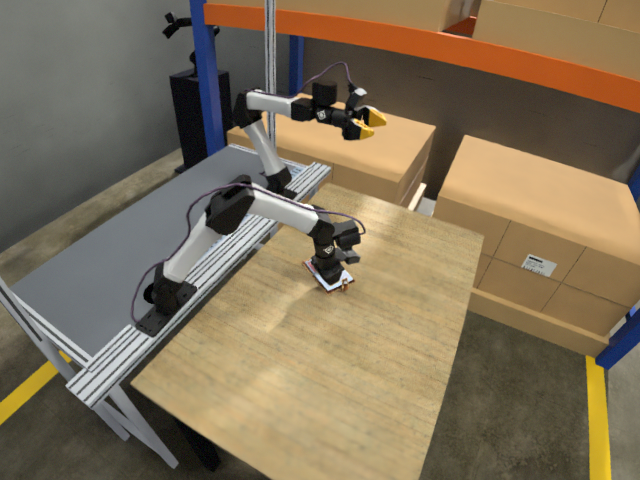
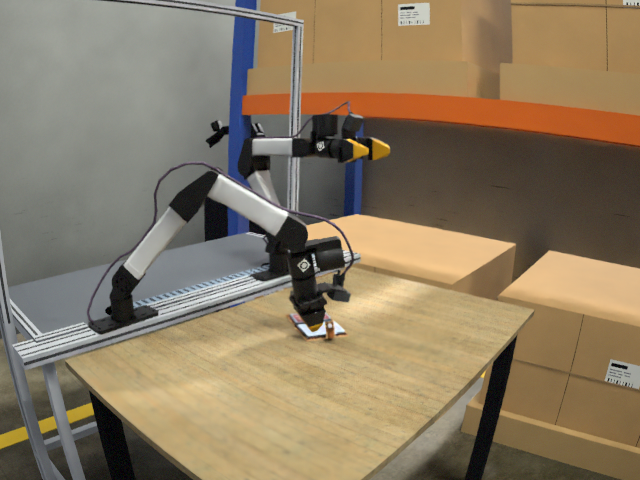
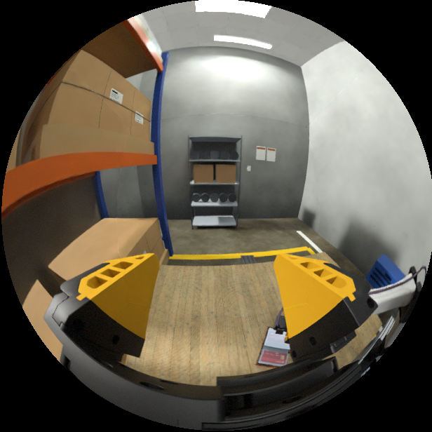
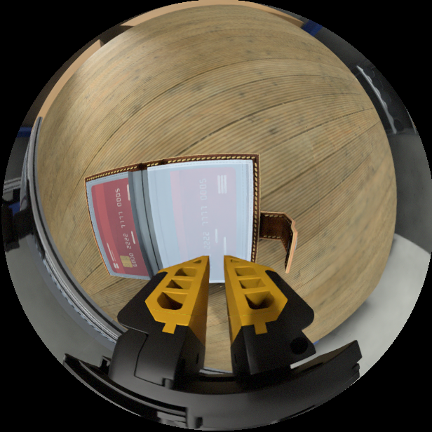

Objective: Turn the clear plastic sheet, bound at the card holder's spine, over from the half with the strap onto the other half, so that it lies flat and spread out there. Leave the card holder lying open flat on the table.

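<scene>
The card holder [image 4: 256, 200] [image 3: 274, 356] [image 2: 300, 320] lies open flat on the table. The clear sheet [image 4: 200, 200] lies over the half with the strap [image 4: 272, 225] [image 1: 344, 284] [image 2: 329, 329]; a red card shows faintly through it. The other half [image 4: 107, 225] shows its red card uncovered. My right gripper [image 4: 216, 260] [image 2: 315, 327] points down at the sheet's near side edge, its fingers a little apart. The sheet's edge shows between and below the tips; contact cannot be told. My left gripper [image 1: 378, 127] [image 2: 378, 150] [image 3: 216, 261] is wide open and empty, raised well above the table.
The wooden table [image 1: 330, 372] [image 2: 268, 392] extends around the holder. The metal mounting rail [image 1: 237, 242] runs along the arms' bases. Cardboard boxes [image 1: 537, 206] [image 2: 578, 289] and a rack with an orange beam [image 1: 413, 41] stand beyond the table.
</scene>
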